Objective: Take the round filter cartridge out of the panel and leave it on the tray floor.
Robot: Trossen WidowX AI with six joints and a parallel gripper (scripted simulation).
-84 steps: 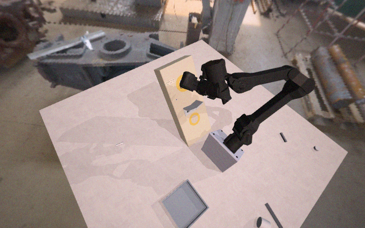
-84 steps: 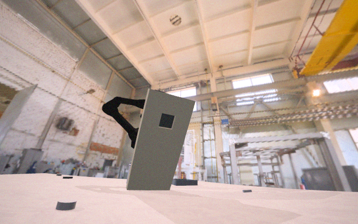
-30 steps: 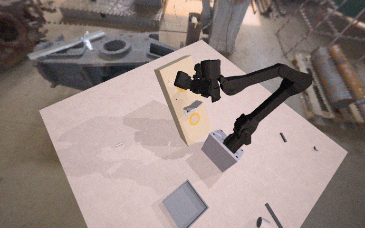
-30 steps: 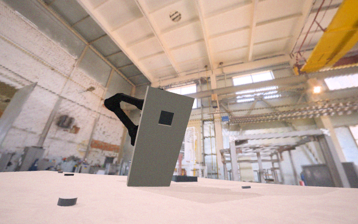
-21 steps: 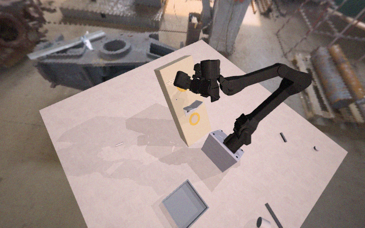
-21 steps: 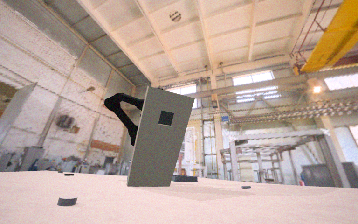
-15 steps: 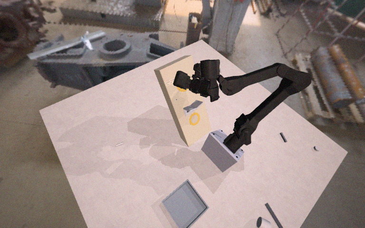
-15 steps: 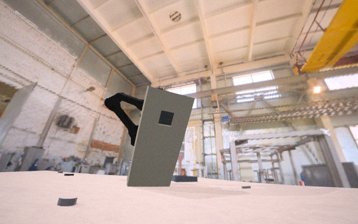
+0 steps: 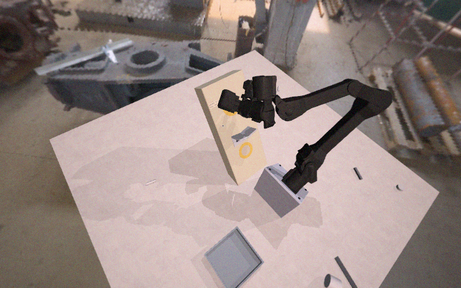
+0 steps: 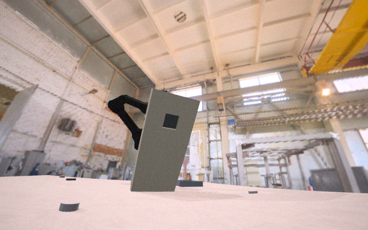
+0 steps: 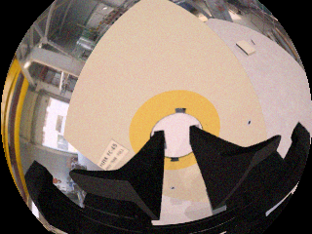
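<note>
My gripper tip is 10 mm short of the round filter cartridge and 10 mm above it. From my gripper tip the other things lie so: grey bracket (100 mm behind, 90 mm below); grey tray (390 mm behind, 300 mm to the left, 270 mm below).
</note>
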